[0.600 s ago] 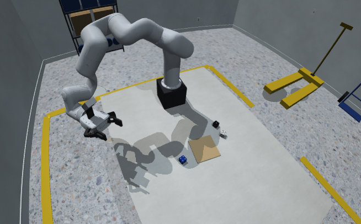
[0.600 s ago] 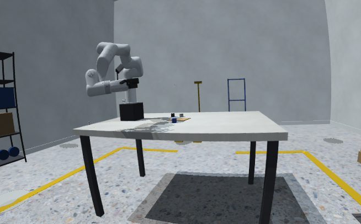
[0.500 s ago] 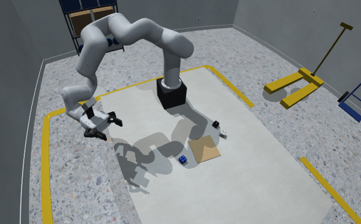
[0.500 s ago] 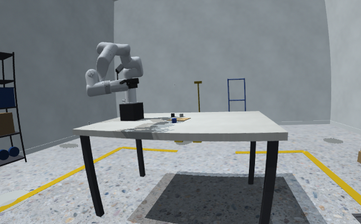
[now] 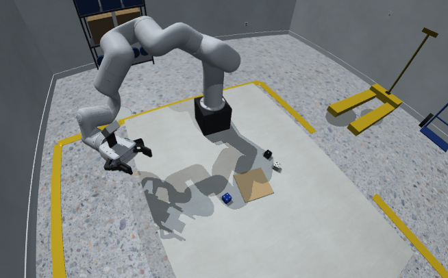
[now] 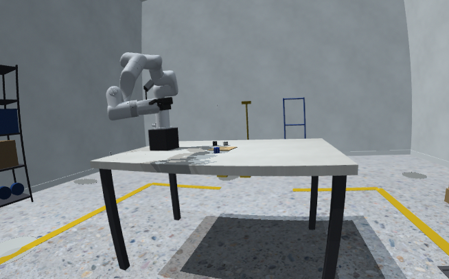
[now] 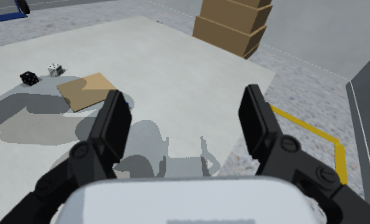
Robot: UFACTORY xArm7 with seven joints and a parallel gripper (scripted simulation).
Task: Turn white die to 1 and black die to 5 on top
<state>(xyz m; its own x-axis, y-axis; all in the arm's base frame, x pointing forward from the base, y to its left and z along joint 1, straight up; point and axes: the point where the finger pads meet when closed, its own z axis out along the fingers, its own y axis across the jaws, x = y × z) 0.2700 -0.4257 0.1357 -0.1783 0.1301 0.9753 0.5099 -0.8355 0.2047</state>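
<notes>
The blue die lies 26 cm below my hand, 25 cm to the left of it and 15 cm ahead of it. From my hand the other things lie so: black die (55 cm to the left, 26 cm below, 6 cm ahead); white die (54 cm to the left, 26 cm below, 14 cm ahead); tan mat (39 cm to the left, 27 cm below, 15 cm ahead).
</notes>
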